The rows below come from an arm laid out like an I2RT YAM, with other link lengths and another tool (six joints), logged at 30 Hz.
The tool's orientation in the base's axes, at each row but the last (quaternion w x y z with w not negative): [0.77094 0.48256 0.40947 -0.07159]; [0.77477 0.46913 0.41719 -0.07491]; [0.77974 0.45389 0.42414 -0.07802]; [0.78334 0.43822 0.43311 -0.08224]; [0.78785 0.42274 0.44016 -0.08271]
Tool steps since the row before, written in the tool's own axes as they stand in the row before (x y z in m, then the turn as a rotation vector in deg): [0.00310 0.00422 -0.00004 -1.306 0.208 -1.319]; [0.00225 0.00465 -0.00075 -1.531 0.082 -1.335]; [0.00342 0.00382 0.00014 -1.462 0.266 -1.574]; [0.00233 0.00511 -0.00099 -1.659 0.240 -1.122]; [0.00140 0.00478 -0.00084 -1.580 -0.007 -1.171]
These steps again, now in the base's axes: [0.00414 0.00313 0.00071 -1.491 0.796 0.795]; [0.00337 0.00376 0.00132 -1.708 0.677 0.869]; [0.00417 0.00299 -0.00002 -1.713 0.986 0.882]; [0.00342 0.00441 0.00116 -1.573 0.579 1.123]; [0.00272 0.00397 0.00155 -1.680 0.479 0.903]
